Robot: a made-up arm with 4 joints.
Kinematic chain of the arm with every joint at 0, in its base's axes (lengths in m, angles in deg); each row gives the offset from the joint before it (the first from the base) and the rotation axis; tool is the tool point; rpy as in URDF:
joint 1: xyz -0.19 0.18 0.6 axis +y
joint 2: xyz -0.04 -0.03 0 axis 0.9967 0.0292 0.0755
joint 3: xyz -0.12 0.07 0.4 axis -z
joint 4: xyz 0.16 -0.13 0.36 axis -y
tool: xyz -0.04 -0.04 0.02 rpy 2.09 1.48 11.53
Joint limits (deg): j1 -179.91..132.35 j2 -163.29..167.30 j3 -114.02..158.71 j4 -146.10..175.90
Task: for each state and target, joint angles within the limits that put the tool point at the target. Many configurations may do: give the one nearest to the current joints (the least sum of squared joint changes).
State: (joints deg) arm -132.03 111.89 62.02 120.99
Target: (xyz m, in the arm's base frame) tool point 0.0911 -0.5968 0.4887
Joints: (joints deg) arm -134.88 92.53 100.61 145.75
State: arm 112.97 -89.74 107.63 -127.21
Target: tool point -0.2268 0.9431 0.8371
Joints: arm 103.17 -107.77 72.10 -141.87
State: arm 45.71 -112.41 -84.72 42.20
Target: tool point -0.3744 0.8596 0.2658
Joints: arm 34.06 -101.52 -109.59 9.92
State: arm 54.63 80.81 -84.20 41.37
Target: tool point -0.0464 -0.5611 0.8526
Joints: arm 17.47 83.97 -94.81 46.86
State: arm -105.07 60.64 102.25 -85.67
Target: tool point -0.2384 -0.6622 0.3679
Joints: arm -115.23 67.88 70.74 -107.69
